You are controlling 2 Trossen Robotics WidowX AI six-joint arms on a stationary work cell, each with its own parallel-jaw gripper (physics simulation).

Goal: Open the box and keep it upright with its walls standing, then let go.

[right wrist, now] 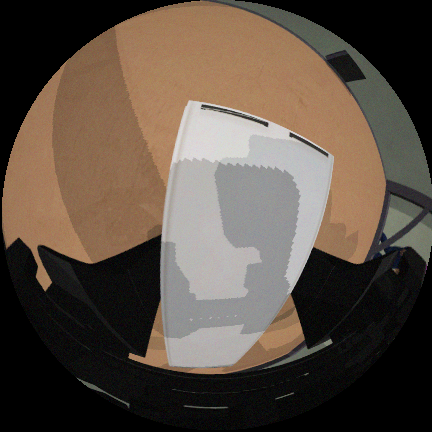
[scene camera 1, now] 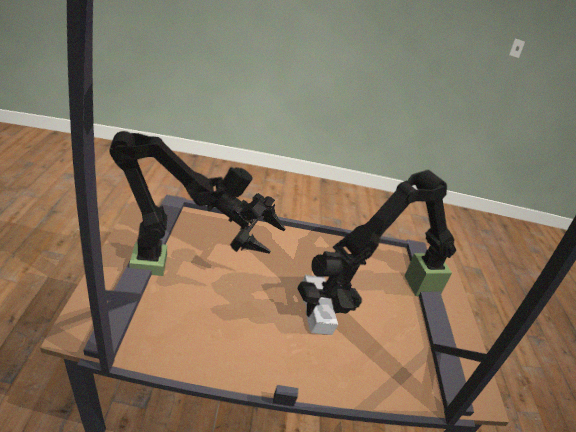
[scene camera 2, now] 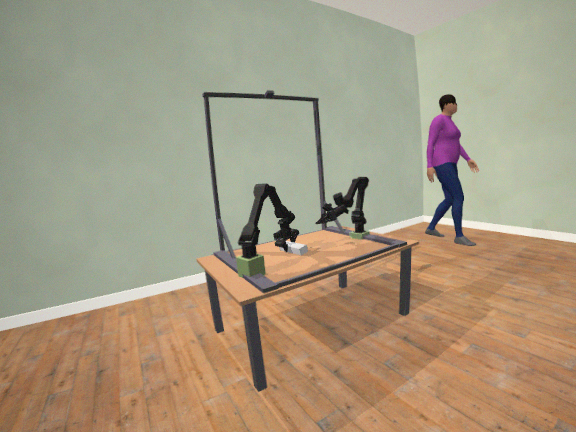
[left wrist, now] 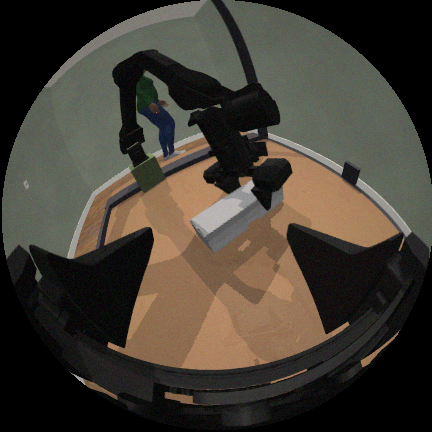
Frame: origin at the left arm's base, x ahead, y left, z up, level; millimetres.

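Seen in the pictures: left gripper, fingertip midpoint: [scene camera 1: 277, 241] [scene camera 2: 317, 223] [left wrist: 221, 232]; right gripper, fingertip midpoint: [right wrist: 227, 240] [scene camera 1: 317, 316] [scene camera 2: 289, 249] [left wrist: 255, 205]; left arm's base at its link origin: [scene camera 1: 148, 253] [scene camera 2: 359, 231]; right arm's base at its link origin: [scene camera 1: 433, 262] [scene camera 2: 249, 256] [left wrist: 140, 160].
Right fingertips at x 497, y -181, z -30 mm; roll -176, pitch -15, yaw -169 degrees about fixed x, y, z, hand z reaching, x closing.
Offsets run from my right fingertips to a thing's middle. "*": to the spot under its first point. Level surfaces: height alone.
The white box {dx +3, dy +36, dz +17 mm} [scene camera 1: 324, 322] [scene camera 2: 299, 248] [left wrist: 220, 220] [right wrist: 200, 200] is a long, low carton lying on the table; its lid is closed, with dark slots along one short edge of the top in the right wrist view. My right gripper [scene camera 1: 325, 306] [scene camera 2: 286, 247] [left wrist: 255, 205] [right wrist: 227, 240] straddles it from above, shut on the box, with a finger against each long side. The fingertips are partly hidden by the box in the right wrist view. My left gripper [scene camera 1: 276, 240] [left wrist: 221, 232] is open and empty, raised above the table and apart from the box.
The wooden table {dz -9 mm} [scene camera 1: 225, 350] [scene camera 2: 230, 280] has a dark metal frame [scene camera 1: 195, 389] around its edge, with uprights and a small dark block {dx -124, dy -279, dz +22 mm} [scene camera 1: 286, 395] on the near rail. Green blocks [scene camera 1: 148, 260] {* dx +363, dy +113, dz +83 mm} [scene camera 1: 428, 275] carry the arm bases. A person [scene camera 2: 445, 145] is beyond the table.
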